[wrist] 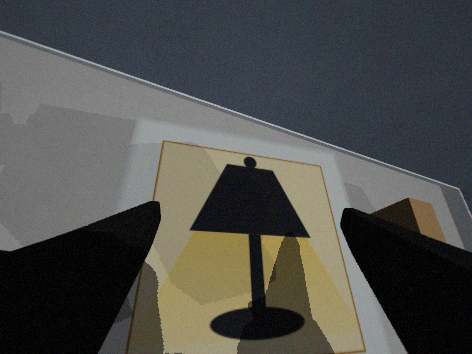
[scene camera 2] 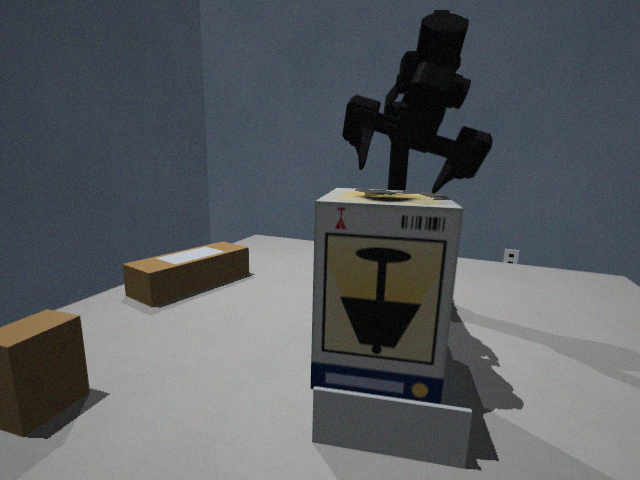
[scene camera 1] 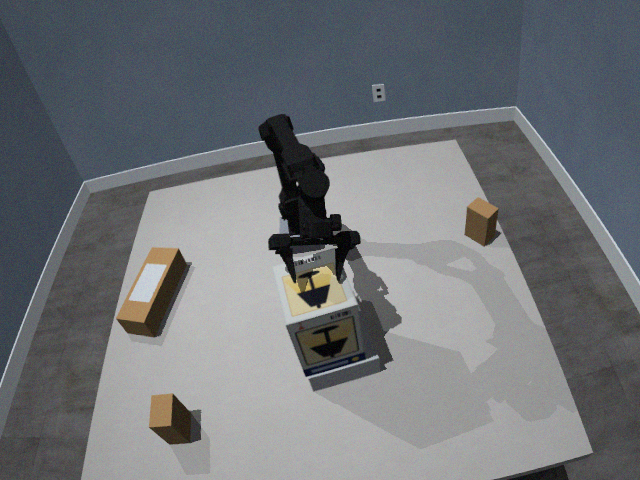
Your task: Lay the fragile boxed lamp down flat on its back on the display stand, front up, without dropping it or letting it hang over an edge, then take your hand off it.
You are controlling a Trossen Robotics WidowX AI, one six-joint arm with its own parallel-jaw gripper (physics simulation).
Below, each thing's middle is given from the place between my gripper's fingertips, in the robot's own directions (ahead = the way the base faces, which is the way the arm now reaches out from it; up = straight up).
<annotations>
The boxed lamp (scene camera 2: pixel 385 261) is 14 cm below my hand, 2 cm behind it and 1 cm to the right of it. From my hand the other things lie so: low display stand (scene camera 2: pixel 435 433) (28 cm below, 5 cm behind).
</annotations>
